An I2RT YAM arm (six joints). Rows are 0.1 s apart.
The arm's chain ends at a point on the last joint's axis. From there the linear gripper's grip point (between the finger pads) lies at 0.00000 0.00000 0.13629 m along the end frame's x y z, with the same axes.
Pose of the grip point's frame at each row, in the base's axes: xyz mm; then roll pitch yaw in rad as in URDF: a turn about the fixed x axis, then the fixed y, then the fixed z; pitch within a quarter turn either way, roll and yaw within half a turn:
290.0 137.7 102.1 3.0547 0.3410 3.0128
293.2 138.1 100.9 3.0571 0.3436 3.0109
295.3 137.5 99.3 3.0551 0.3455 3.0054
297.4 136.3 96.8 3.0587 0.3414 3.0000
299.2 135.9 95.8 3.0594 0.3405 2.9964
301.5 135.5 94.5 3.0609 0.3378 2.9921
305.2 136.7 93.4 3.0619 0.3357 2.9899
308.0 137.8 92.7 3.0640 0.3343 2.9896
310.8 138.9 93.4 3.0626 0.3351 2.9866
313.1 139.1 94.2 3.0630 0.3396 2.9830
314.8 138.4 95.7 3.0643 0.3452 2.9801
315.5 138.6 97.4 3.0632 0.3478 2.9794
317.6 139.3 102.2 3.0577 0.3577 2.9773
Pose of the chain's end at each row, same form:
243.4 131.8 230.1 3.0547 0.3410 3.0128
246.3 132.7 228.8 3.0571 0.3436 3.0109
248.1 132.1 227.1 3.0551 0.3455 3.0054
250.8 131.5 224.8 3.0587 0.3414 3.0000
252.7 131.4 223.8 3.0594 0.3405 2.9964
255.3 131.3 222.7 3.0609 0.3378 2.9921
259.3 132.7 221.7 3.0619 0.3357 2.9899
262.3 134.1 221.1 3.0640 0.3343 2.9896
265.0 135.2 221.7 3.0626 0.3351 2.9866
266.7 135.7 222.3 3.0630 0.3396 2.9830
267.7 135.4 223.6 3.0643 0.3452 2.9801
268.1 135.5 225.1 3.0632 0.3478 2.9794
268.8 135.8 229.4 3.0577 0.3577 2.9773

